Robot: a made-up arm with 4 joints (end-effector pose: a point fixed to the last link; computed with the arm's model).
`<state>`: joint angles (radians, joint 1 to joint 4).
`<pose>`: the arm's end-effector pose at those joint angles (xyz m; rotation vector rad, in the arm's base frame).
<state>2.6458 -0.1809 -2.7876 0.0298</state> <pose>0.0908 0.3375 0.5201 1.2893 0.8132 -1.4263</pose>
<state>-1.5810 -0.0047 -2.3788 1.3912</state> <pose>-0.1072 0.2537 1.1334 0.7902 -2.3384 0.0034</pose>
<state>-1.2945 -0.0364 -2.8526 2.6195</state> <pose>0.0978 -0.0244 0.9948 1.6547 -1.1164 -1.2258</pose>
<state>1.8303 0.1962 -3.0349 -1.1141</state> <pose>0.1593 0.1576 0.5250 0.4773 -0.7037 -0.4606</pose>
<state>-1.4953 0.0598 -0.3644 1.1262</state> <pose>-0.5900 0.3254 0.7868 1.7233 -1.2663 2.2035</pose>
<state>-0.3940 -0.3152 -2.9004 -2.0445</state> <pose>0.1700 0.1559 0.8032 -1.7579 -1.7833 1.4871</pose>
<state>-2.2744 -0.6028 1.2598 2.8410</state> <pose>-0.5501 0.0005 0.6711 -0.2615 1.6903 1.4482</pose>
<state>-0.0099 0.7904 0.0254 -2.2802</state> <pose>-0.4090 0.2718 0.9950 1.2954 0.0348 0.8486</pose>
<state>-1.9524 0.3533 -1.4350 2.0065</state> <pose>-0.3442 0.5490 0.8264 1.0342 -1.4964 1.2948</pose>
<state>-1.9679 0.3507 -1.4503 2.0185</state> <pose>-0.3383 0.5508 0.8241 1.0237 -1.4935 1.2816</pose>
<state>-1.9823 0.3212 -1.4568 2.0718</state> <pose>-0.3196 0.5569 0.8225 1.0128 -1.4356 1.2245</pose>
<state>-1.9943 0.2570 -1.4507 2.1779</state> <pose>-0.2842 0.5672 0.8188 0.9994 -1.3079 1.1101</pose>
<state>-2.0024 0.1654 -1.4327 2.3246</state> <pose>-0.2366 0.5779 0.8083 0.9812 -1.1263 0.9505</pose>
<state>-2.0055 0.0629 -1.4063 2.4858</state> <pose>-0.1880 0.5849 0.7888 0.9583 -0.9235 0.7745</pose>
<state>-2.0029 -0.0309 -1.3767 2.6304</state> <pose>-0.1502 0.5871 0.7649 0.9352 -0.7368 0.6174</pose>
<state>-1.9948 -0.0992 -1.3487 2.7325</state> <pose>-0.1292 0.5870 0.7453 0.9189 -0.5977 0.5087</pose>
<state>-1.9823 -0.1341 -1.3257 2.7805</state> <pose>-0.1238 0.5871 0.7363 0.9146 -0.5217 0.4611</pose>
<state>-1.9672 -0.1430 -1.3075 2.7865</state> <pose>-0.1282 0.5881 0.7367 0.9211 -0.4956 0.4600</pose>
